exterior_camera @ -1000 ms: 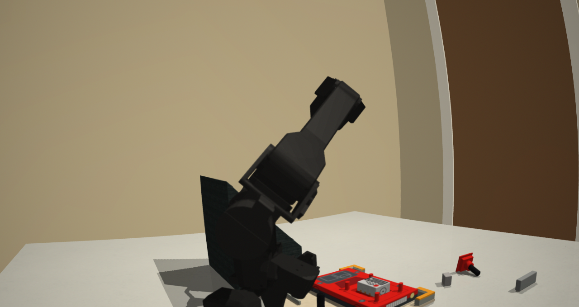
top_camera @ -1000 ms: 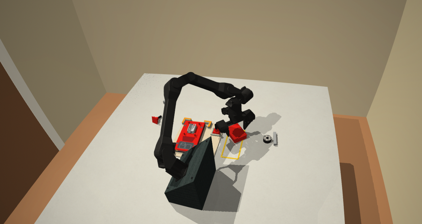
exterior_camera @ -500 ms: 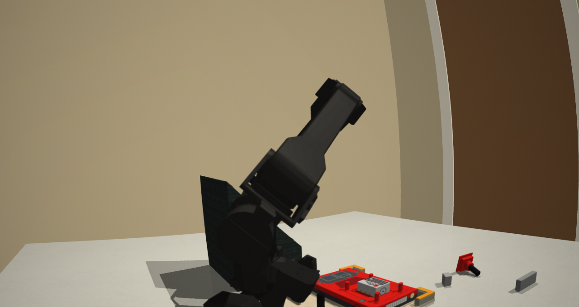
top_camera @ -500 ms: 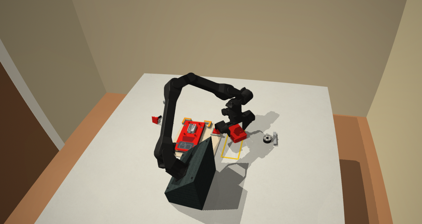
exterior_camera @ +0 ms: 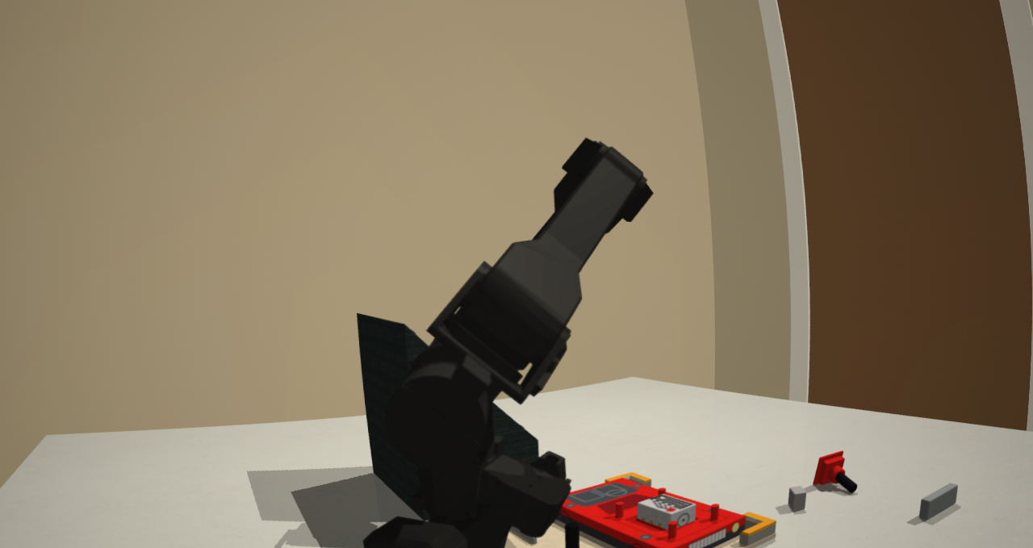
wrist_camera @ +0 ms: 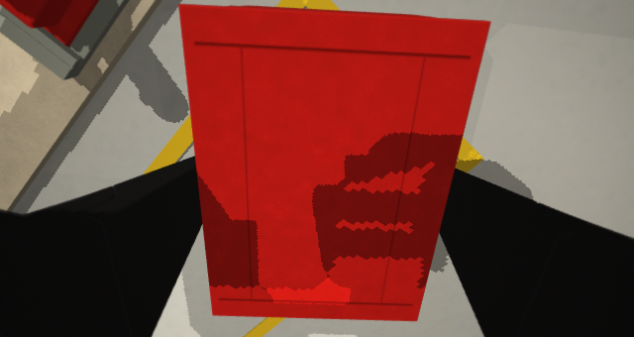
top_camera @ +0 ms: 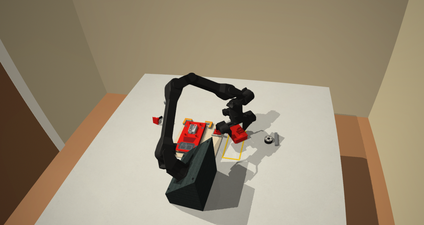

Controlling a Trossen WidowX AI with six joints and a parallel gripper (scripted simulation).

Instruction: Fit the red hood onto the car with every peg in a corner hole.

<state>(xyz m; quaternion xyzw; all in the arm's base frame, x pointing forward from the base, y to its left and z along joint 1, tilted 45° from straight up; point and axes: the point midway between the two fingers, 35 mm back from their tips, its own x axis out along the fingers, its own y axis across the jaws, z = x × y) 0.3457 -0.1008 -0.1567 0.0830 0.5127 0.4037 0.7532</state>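
The grey engine block lies 23 cm to the left of my gripper tip, 1 cm ahead of it and 1 cm above it. Also, from my gripper tip: black wheel (16 cm to the right, 3 cm behind); red hood (1 cm above).
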